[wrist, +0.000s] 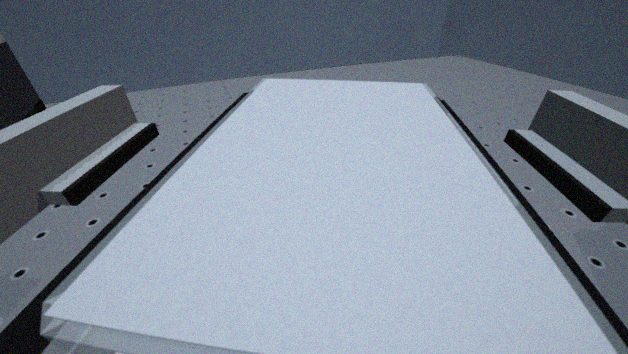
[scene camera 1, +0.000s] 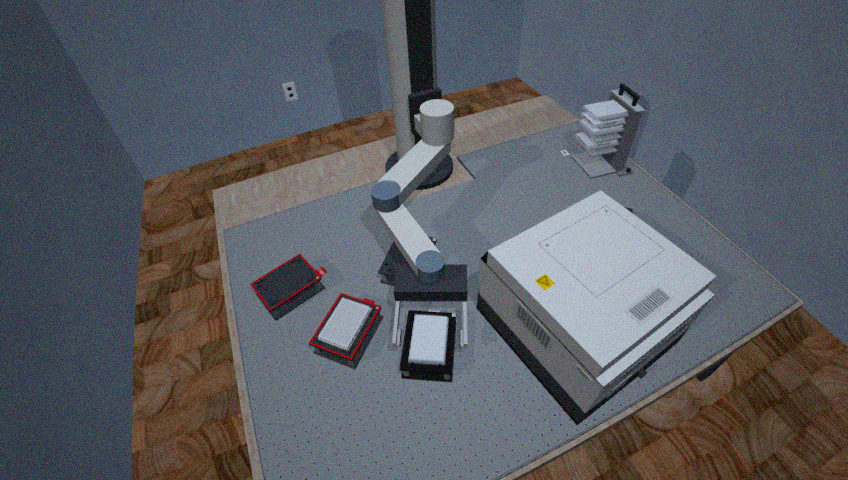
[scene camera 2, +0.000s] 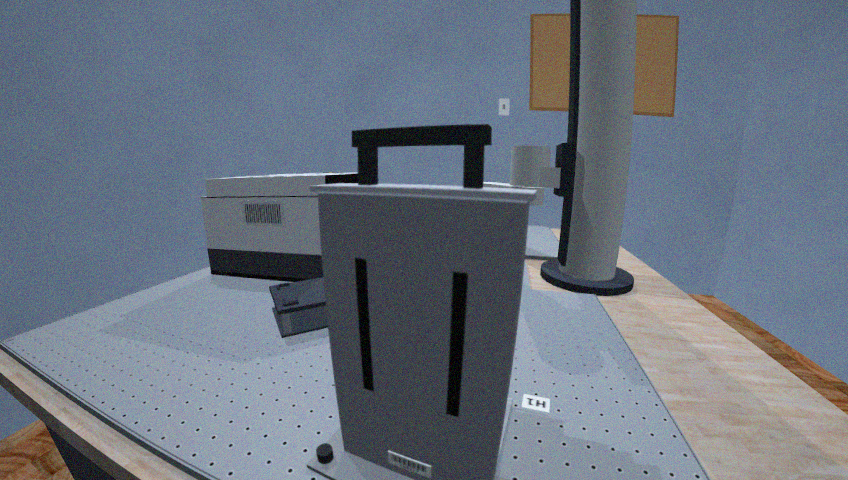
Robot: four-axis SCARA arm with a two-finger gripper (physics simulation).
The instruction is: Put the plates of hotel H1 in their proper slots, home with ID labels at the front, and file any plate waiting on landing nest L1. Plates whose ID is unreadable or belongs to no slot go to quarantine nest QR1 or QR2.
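Frame: origin at the arm's base, x ahead, y left, z up, level; centimetres.
Where they show: gripper, fingertip midpoint: (wrist: pixel 327 110) (scene camera 1: pixel 429 345); arm's base, origin of the base link: (scene camera 2: pixel 585 278).
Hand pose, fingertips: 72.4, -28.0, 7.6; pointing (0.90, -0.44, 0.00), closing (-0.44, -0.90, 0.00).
Note:
Each offset is from my fingertips to the top centre of the thing, as dx, dy, dz. "spot": to the spot under its first point.
My gripper (scene camera 1: pixel 430 337) (wrist: pixel 327 110) is open, its fingers on both sides of a white plate @[-2.2, +0.7, +0.1] (scene camera 1: pixel 429 333) (wrist: pixel 320 215) with a gap at each side. The plate lies on the black landing nest @[spot: +1.2, -5.9, +0.0] (scene camera 1: pixel 408 359) at the front middle. Hotel H1 (scene camera 1: pixel 629 133) (scene camera 2: pixel 422 237) stands at the back right and holds several stacked white plates @[-44.4, +84.7, +17.3] (scene camera 1: pixel 605 110); its back panel hides them in scene camera 2. A red-edged nest @[spot: -13.4, -24.7, -1.3] (scene camera 1: pixel 315 341) bears a white plate @[-14.9, -16.4, +0.1] (scene camera 1: pixel 345 321). The other red-edged nest @[-35.6, -27.9, -0.7] (scene camera 1: pixel 286 281) is empty. No plate ID is readable.
A large white instrument @[+8.0, +37.7, +18.9] (scene camera 1: pixel 595 261) (scene camera 2: pixel 261 226) stands right of the gripper. The arm's column (scene camera 1: pixel 397 77) (scene camera 2: pixel 604 136) rises at the back. A dark object @[-29.5, +6.6, -0.3] (scene camera 1: pixel 387 267) is partly hidden behind the gripper. A dark box @[-16.9, +67.0, -0.7] (scene camera 2: pixel 300 306) stands beyond the hotel. An H1 label @[spot: -55.0, +80.9, -6.3] (scene camera 1: pixel 564 152) (scene camera 2: pixel 535 402) lies beside the hotel.

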